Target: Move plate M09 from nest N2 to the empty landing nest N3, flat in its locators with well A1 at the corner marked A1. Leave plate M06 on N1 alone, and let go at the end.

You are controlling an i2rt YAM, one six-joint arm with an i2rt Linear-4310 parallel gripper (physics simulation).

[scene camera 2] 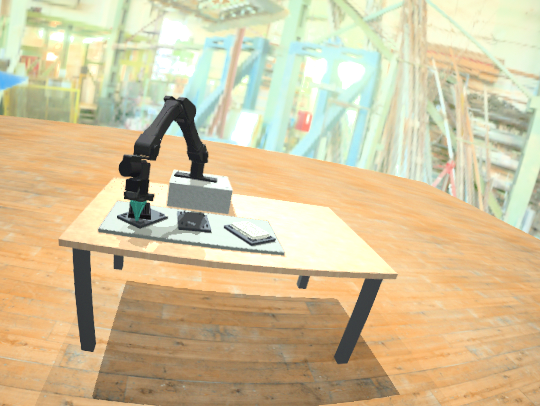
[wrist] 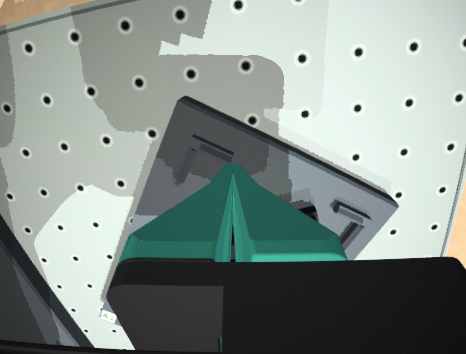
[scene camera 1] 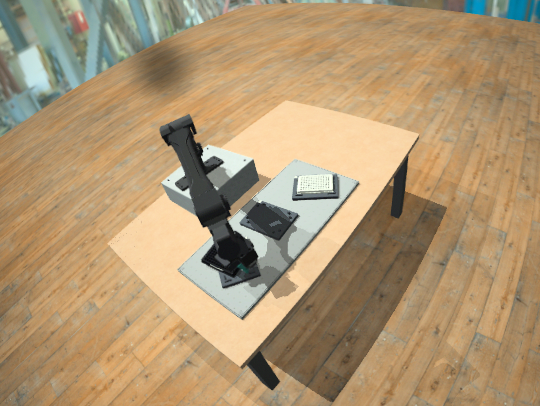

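Observation:
The gripper is shut and empty, its teal fingertips together low over the left-end nest. A black gridded plate, taken as M09, shows in scene view 1 under and behind the gripper. It sits askew over that nest's rear part, past its edge, and looks tilted; the gripper hides much of it. An A1 tag shows by a nest corner. The dark middle nest is empty. The white plate, taken as M06, lies on the far nest. Nest numbers are unreadable.
The nests stand on a grey perforated board on the wooden table. The arm's grey base box stands behind the board. The middle nest stands close beside the gripper's nest.

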